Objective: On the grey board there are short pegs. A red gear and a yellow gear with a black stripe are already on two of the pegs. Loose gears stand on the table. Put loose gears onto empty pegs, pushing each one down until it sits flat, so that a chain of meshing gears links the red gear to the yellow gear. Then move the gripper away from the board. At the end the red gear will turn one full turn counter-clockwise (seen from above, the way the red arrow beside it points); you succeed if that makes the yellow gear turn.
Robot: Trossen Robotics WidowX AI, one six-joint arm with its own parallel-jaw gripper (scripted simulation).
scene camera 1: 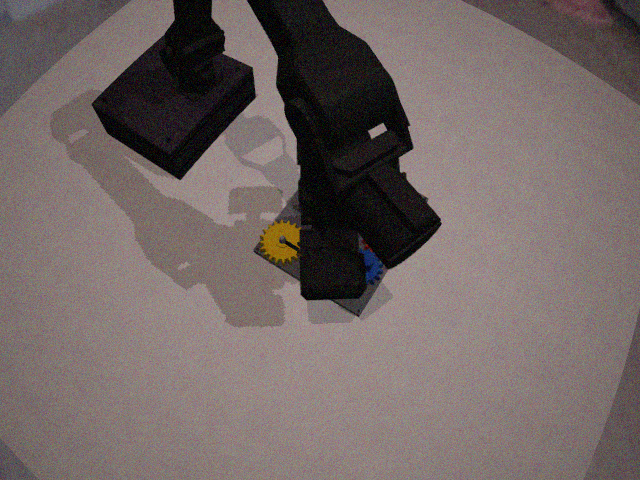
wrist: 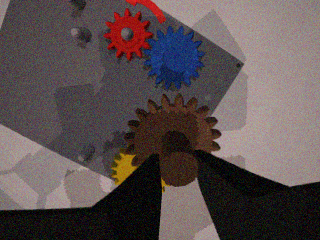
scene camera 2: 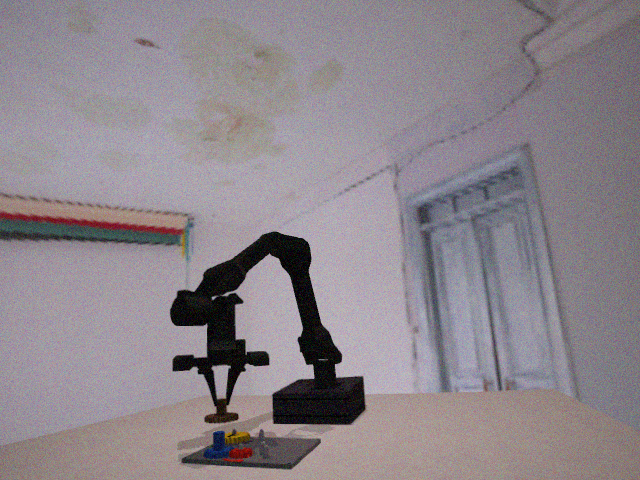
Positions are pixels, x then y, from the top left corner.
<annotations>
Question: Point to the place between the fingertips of my gripper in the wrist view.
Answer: At 176, 159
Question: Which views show my gripper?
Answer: Scene camera 1, the wrist view and scene camera 2: all of them.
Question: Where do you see a red gear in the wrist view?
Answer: At 134, 45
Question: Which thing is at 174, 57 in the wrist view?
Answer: A blue gear.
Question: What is my gripper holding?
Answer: A brown gear.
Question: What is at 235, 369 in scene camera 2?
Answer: My gripper.
</annotations>
